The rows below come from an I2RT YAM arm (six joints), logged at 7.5 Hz.
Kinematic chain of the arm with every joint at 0, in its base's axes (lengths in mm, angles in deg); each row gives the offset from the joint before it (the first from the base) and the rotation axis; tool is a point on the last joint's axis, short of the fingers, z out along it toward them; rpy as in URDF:
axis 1: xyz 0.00 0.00 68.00 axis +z
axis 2: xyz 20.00 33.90 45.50 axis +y
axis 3: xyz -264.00 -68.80 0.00 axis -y
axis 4: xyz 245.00 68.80 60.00 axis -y
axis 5: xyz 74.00 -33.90 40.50 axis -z
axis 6: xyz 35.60 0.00 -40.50 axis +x
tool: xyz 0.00 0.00 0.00 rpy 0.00 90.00 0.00
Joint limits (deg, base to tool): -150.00..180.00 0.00..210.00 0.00..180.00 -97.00..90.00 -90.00..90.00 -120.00..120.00
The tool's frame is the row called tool.
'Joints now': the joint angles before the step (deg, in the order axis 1, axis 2, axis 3, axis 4, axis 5, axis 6). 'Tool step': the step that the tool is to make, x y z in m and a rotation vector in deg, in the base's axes. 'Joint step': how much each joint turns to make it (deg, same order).
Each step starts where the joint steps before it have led.
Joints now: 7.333, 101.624, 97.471, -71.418, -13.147, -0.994
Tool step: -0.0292, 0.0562, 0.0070, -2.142, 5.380, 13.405
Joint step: 10.311, -0.281, 1.837, -8.566, 0.305, -3.307
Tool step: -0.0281, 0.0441, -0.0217, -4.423, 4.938, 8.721
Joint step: 9.183, 0.026, -4.670, -1.489, 2.253, 0.267
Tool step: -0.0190, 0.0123, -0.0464, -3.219, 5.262, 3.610
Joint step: 3.590, -0.016, -10.631, 4.452, 0.305, -0.017
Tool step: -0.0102, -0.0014, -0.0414, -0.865, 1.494, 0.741
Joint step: 0.739, 0.004, -9.582, 7.858, -0.021, -0.005
